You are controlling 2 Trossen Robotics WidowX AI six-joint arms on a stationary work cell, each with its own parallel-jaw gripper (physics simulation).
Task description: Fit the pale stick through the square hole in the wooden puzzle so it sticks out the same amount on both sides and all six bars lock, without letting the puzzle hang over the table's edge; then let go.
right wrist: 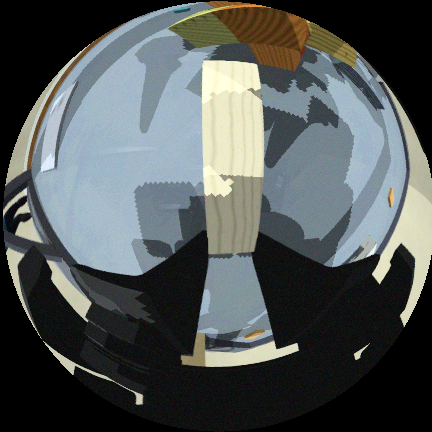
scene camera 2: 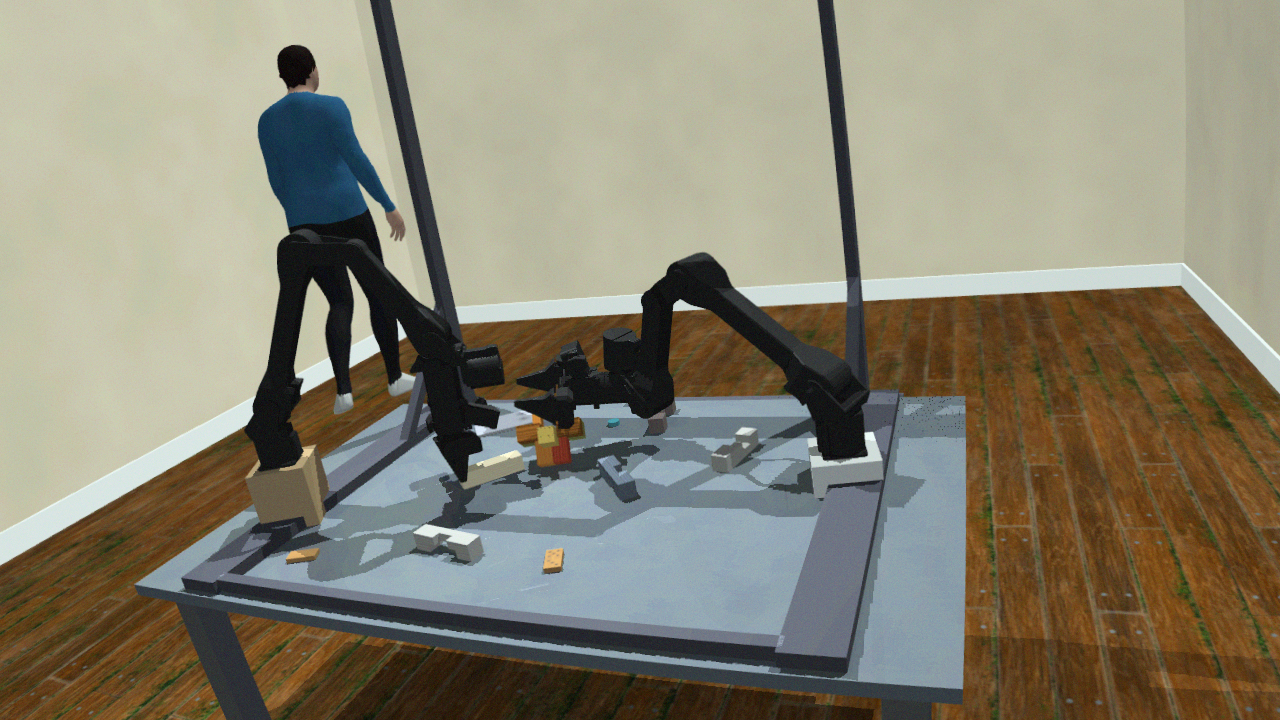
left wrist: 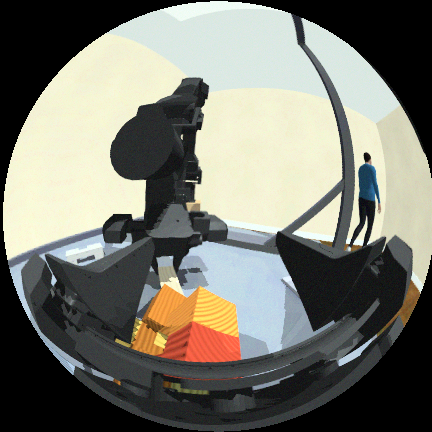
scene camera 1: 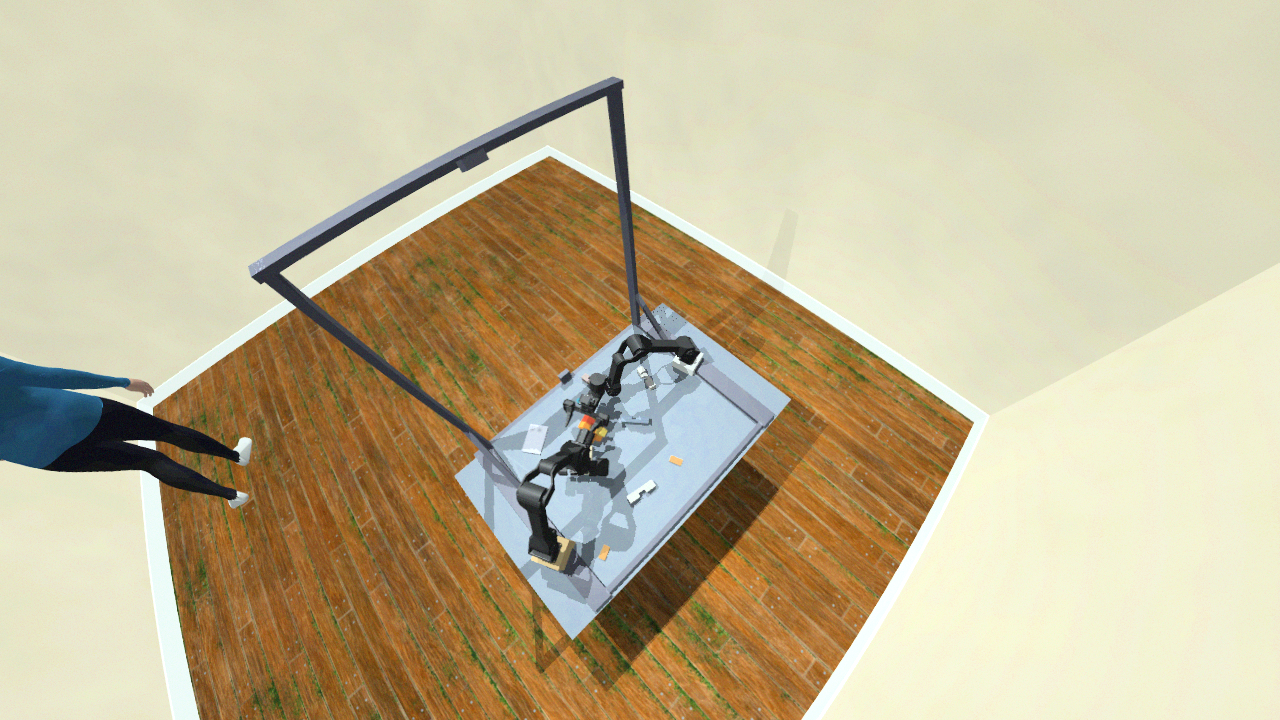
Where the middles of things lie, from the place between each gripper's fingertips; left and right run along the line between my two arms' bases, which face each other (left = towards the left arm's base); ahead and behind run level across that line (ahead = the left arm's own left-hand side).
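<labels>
The pale stick (scene camera 2: 509, 463) is 7 cm ahead of my left hand, 5 cm to the right of it and 11 cm below it. The pale stick is 4 cm to the left of my right hand and 3 cm behind my right hand. By its middle, the pale stick is nearer to my right hand than to my left hand.
</labels>
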